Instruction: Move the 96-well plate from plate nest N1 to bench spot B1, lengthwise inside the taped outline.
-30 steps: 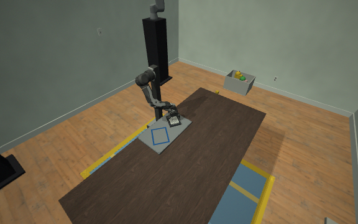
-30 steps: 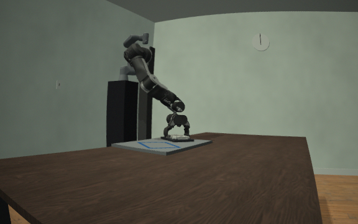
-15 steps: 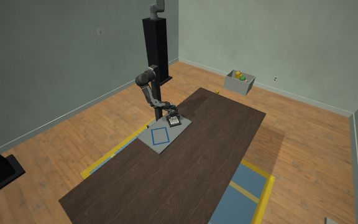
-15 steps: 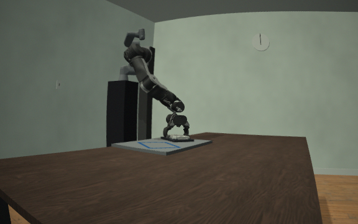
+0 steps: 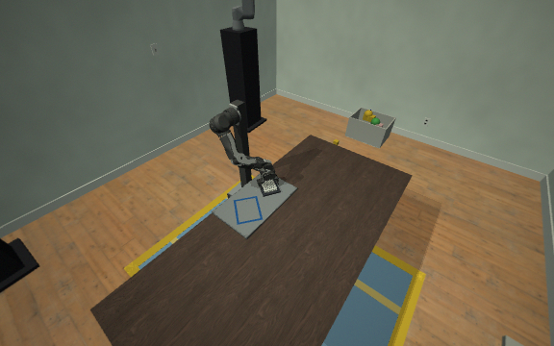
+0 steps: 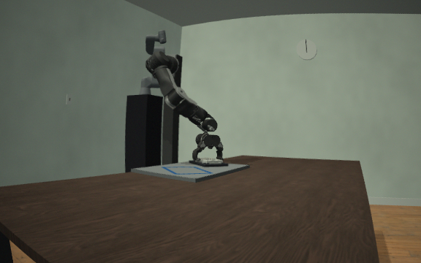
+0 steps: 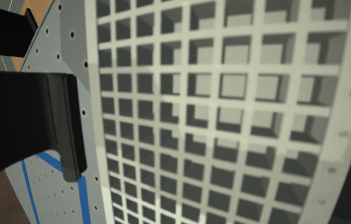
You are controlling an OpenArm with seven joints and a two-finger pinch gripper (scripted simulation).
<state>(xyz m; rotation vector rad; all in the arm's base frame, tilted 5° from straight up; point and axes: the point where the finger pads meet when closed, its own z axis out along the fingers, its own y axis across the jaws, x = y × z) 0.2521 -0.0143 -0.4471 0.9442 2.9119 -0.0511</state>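
My hand is right at the white 96-well plate. The rest, counted from my hand: black plate nest: 10 mm below.
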